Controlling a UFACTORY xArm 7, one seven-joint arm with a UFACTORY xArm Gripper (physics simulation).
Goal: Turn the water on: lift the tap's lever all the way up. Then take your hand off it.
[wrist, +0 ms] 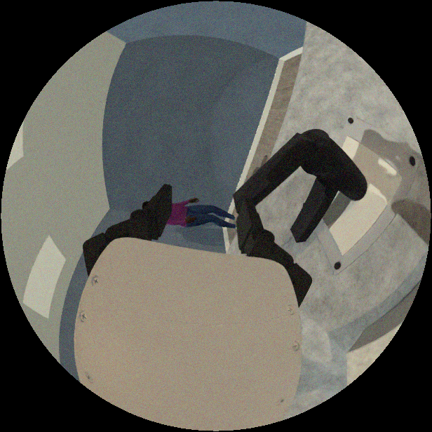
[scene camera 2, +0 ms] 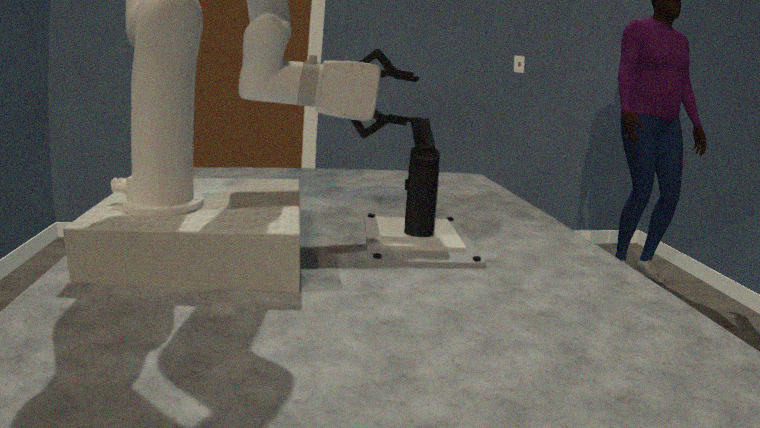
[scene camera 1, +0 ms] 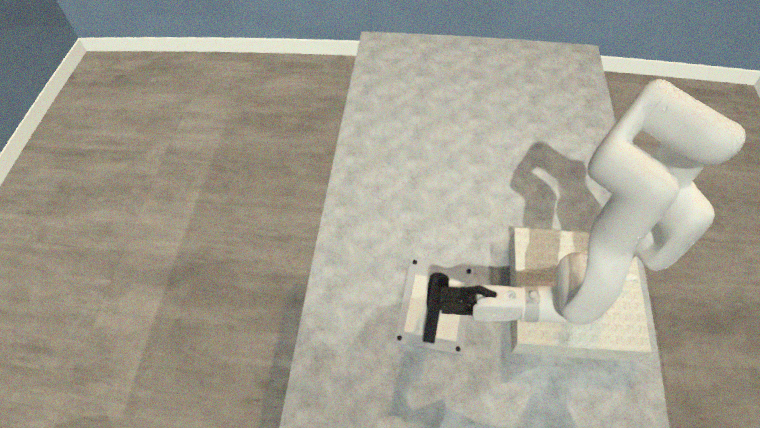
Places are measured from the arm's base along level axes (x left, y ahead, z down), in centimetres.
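Where they show: gripper, between the fingertips: (scene camera 2: 414, 99) (scene camera 1: 441, 300); arm's base, origin of its link: (scene camera 2: 163, 205).
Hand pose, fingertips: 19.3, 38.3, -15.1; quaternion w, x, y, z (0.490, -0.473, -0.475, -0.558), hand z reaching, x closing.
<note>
Each offset is from my fingertips to the top centre of the thing, as dx, dy, dz. "spot": to the spot under its first point. Level surfaces: height alone.
The black tap @(spot: -7.3, +1.0, +6.3) (scene camera 1: 438, 281) (scene camera 2: 421, 194) (wrist: 345, 170) stands upright on its light base plate @(spot: -4.8, +5.3, +21.1) (scene camera 1: 416, 313) (scene camera 2: 452, 233) (wrist: 361, 227). Its lever @(-4.3, +1.0, +3.1) (scene camera 2: 423, 135) (wrist: 272, 170) slants steeply upward from the top of the column. The spout (wrist: 315, 210) runs below the lever in the wrist view. My gripper (scene camera 1: 445, 300) (scene camera 2: 413, 99) (wrist: 205, 203) is open, level, with one finger above the other and nothing between them. The lower fingertip is right at the lever's upper end and seems to touch it. The exact contact is hard to tell.
The grey table @(dz +22.6) (scene camera 1: 425, 132) (scene camera 2: 478, 345) carries the tap's plate and the pale block (scene camera 1: 585, 334) (scene camera 2: 180, 260) under the arm (scene camera 1: 627, 212) (scene camera 2: 164, 106). A person (scene camera 2: 656, 79) (wrist: 180, 214) in a purple top stands beyond the table.
</note>
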